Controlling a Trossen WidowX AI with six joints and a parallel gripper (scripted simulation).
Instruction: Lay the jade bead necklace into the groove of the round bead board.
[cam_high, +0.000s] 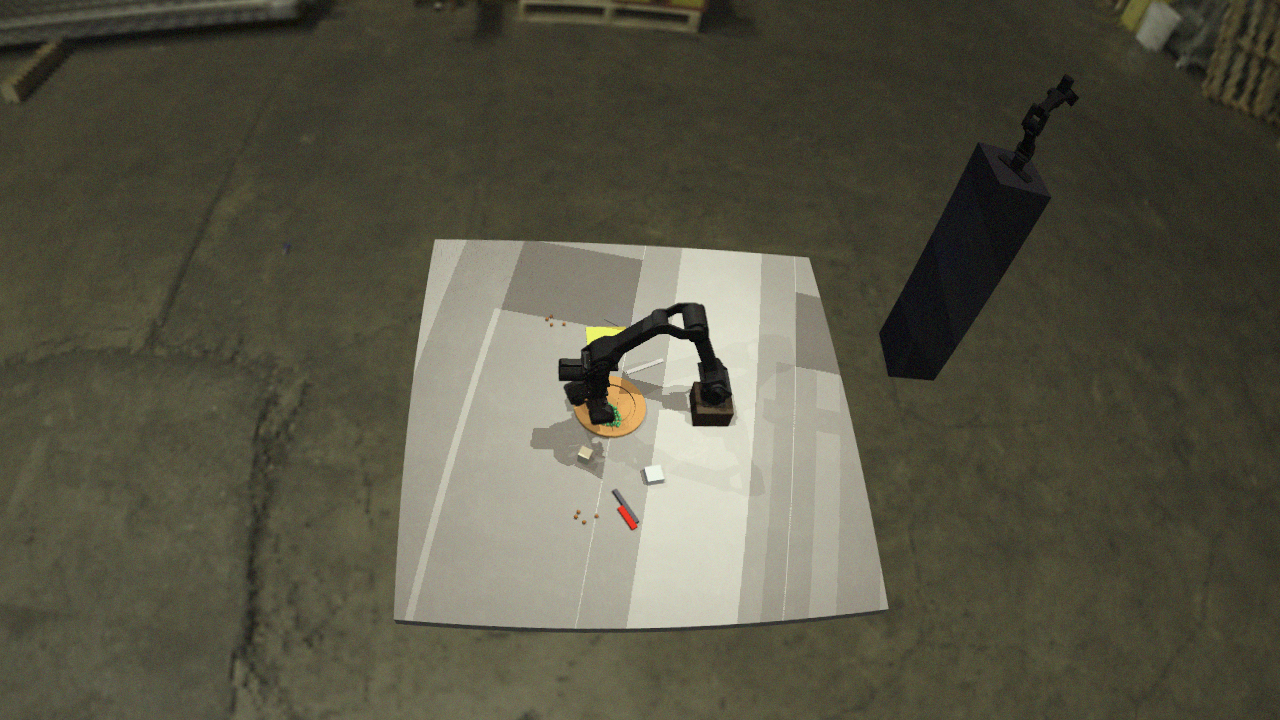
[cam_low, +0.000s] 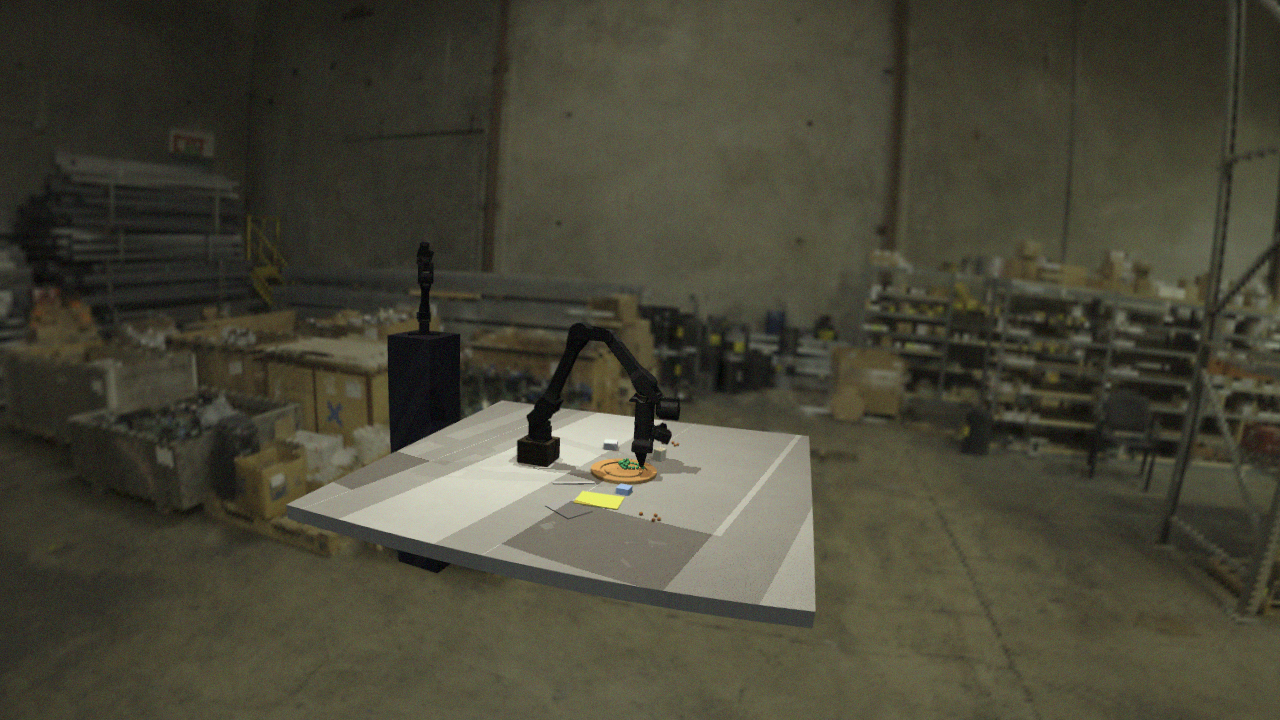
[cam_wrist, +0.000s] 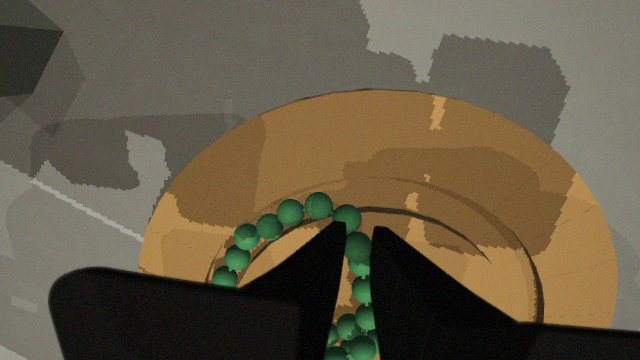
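The blue block is 10 mm ahead of my gripper tip, 180 mm to the right of it and 10 mm below it. Round my gripper tip: yellow pad 30 mm behind, 260 mm to the right, 20 mm below; then white strip 150 mm behind, 180 mm to the right, 20 mm below; then cream cube 10 mm ahead, 150 mm to the left.
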